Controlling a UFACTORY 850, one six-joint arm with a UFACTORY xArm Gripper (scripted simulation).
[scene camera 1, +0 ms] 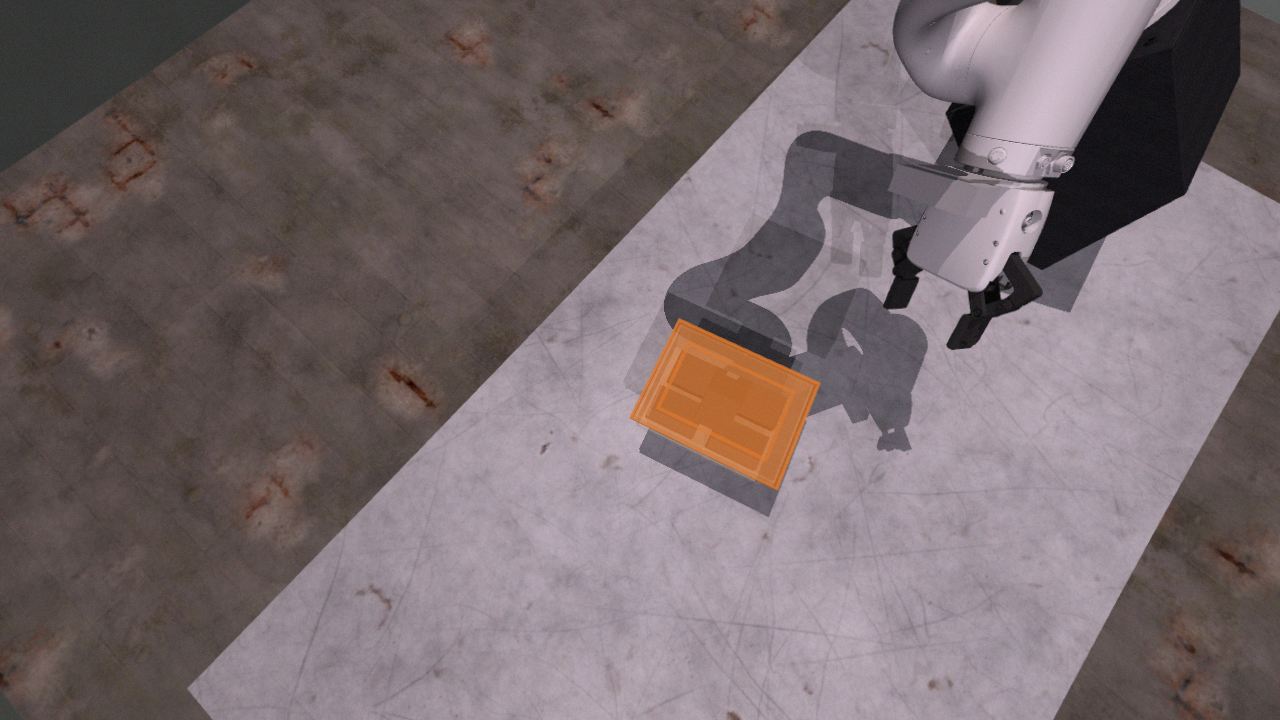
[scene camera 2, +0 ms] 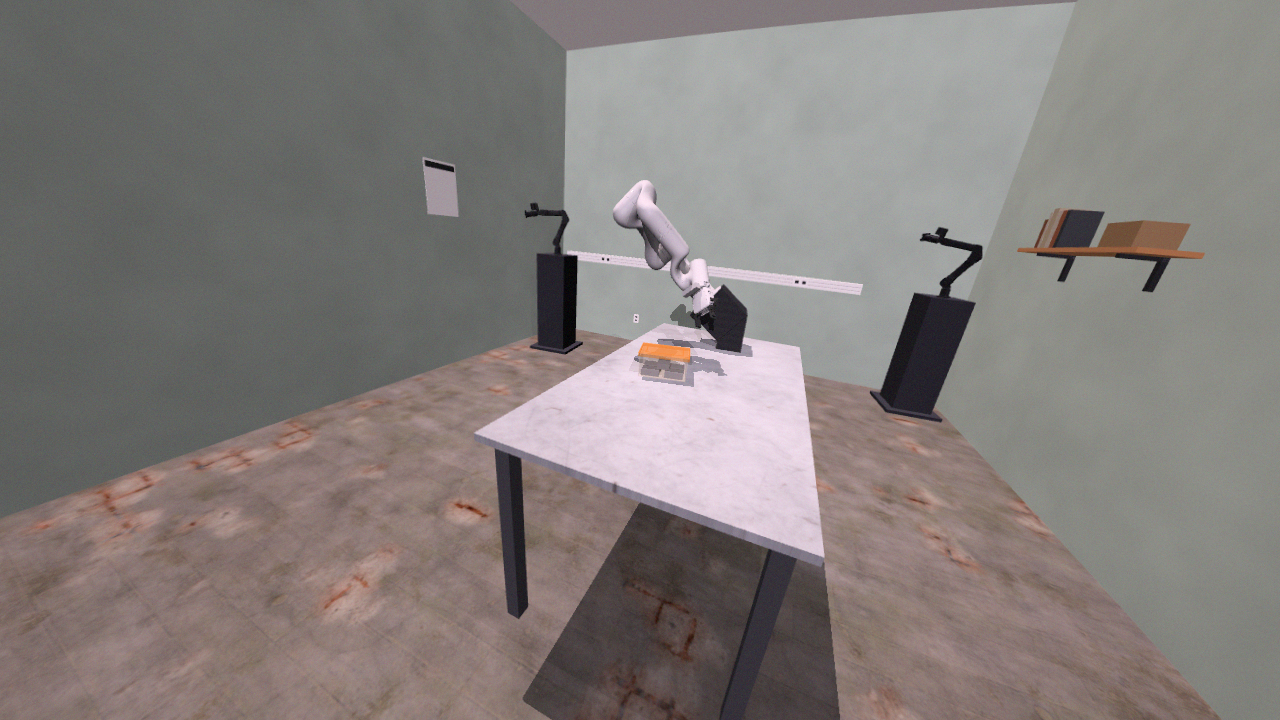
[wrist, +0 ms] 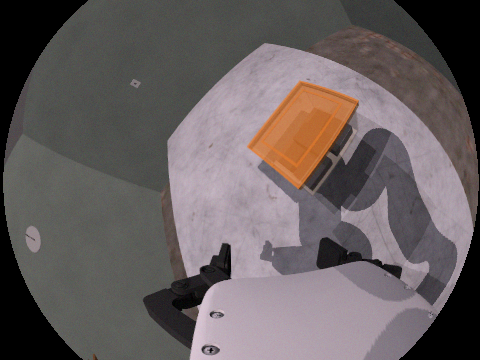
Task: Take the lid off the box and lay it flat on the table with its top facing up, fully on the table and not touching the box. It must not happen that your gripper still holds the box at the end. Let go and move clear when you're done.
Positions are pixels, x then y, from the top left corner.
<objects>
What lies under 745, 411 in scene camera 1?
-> An orange lid.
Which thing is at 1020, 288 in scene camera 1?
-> My gripper.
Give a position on a clear box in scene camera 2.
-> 663, 369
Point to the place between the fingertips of my gripper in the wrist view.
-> At 277, 256
</objects>
